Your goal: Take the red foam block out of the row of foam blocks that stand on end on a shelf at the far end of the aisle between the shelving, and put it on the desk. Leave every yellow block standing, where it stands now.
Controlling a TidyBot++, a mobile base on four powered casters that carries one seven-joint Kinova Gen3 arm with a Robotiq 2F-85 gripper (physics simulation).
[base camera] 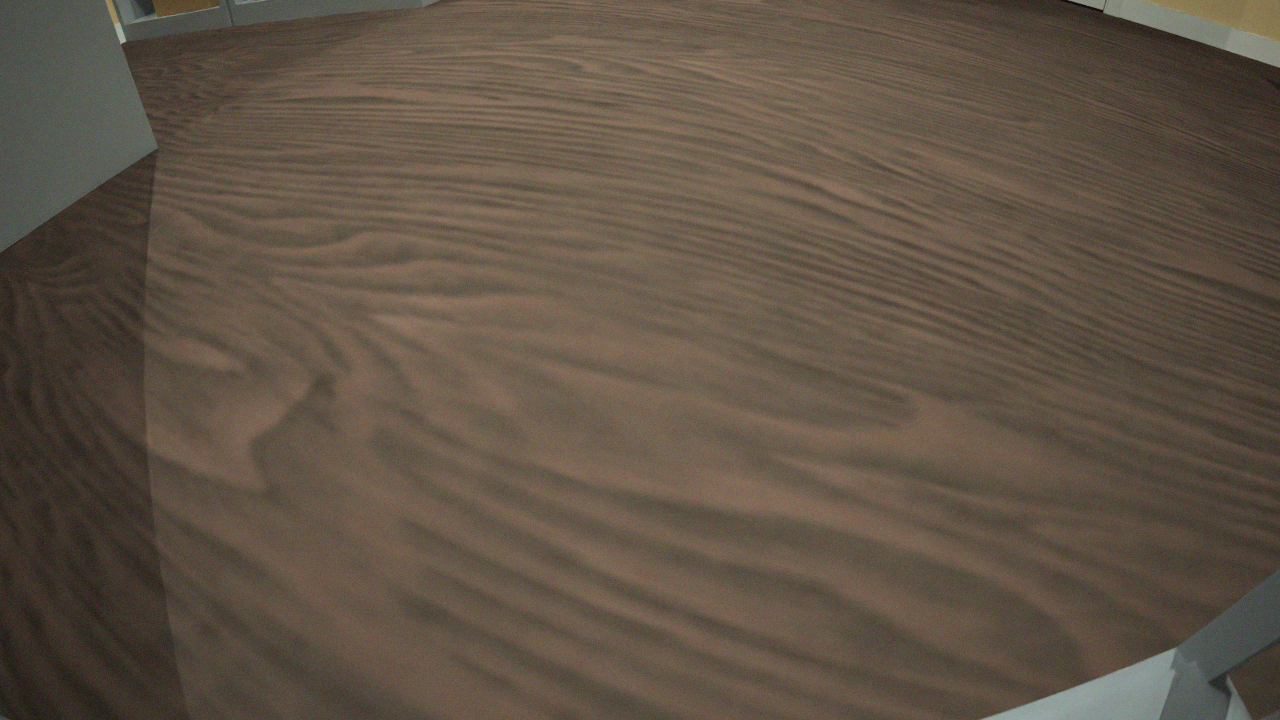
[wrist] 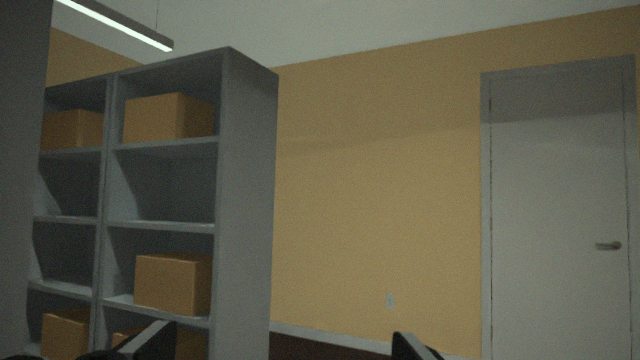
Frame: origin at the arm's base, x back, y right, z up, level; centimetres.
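Seen in the pictures: gripper, fingertip midpoint: (wrist: 285,351).
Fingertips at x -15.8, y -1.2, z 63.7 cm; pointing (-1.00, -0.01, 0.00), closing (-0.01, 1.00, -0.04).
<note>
A point is followed by its place in that frame.
My gripper (wrist: 285,334) @[y -1.2, x -15.8, z 63.7 cm] is open and empty; its two fingertips show at the bottom edge of the wrist view, apart, with a shelf unit and a wall far beyond them. The red foam block, the yellow blocks and the desk do not show in either view. The shelf unit (wrist: 245,200) (base camera: 179,23) is grey, with cardboard boxes on several of its shelves; I see no foam blocks on it.
A near grey panel (base camera: 62,116) @[y -87.7, x -103.1, z -25.5 cm] (wrist: 20,150) @[y -82.9, x -111.6, z 84.1 cm] stands close on the left. A yellow wall (wrist: 375,200) @[y 57.9, x -300.9, z 78.1 cm] and a closed door (wrist: 555,200) @[y 164.4, x -238.0, z 79.6 cm] are at the right. Wood floor (base camera: 626,358) @[y 1.6, x -48.0, z -39.6 cm] stretches ahead. Cardboard boxes (wrist: 165,285) @[y -71.9, x -207.1, z 27.1 cm] sit on the shelving.
</note>
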